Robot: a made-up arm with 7 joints.
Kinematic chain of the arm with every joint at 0, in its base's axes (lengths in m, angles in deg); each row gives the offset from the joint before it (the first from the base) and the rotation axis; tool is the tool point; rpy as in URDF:
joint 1: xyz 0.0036 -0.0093 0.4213 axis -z
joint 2: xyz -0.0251 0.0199 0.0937 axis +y
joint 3: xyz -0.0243 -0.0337 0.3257 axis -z
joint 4: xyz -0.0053 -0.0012 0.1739 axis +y
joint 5: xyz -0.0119 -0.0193 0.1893 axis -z
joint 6: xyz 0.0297 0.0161 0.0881 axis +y
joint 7: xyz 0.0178 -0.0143 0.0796 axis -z
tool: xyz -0.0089 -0.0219 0.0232 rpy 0 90 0
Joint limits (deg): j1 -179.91..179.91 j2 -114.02..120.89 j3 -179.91..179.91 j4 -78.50..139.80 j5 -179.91..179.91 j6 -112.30..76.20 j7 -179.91..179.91
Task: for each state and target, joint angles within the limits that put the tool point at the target. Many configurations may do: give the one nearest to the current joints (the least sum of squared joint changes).
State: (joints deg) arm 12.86 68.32 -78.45 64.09 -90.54 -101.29 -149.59
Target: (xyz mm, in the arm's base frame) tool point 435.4 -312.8 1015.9
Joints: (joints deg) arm 47.81 38.00 -73.24 43.98 -85.12 -106.86 -151.59
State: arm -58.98 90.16 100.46 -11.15 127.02 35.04 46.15
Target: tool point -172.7 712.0 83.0
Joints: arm -99.23 120.89 126.86 -0.19 141.70 10.37 41.83
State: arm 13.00 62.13 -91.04 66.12 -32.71 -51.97 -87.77
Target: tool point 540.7 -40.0 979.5
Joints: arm 39.93 46.98 -98.35 71.33 -32.49 -55.57 -87.41
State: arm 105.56 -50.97 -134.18 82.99 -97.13 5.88 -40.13
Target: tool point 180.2 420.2 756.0
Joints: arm 89.22 -18.16 -136.66 111.76 -91.53 9.42 -39.70
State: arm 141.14 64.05 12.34 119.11 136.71 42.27 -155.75
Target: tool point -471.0 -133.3 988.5
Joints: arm 139.12 23.88 18.46 87.32 144.07 48.14 -153.81
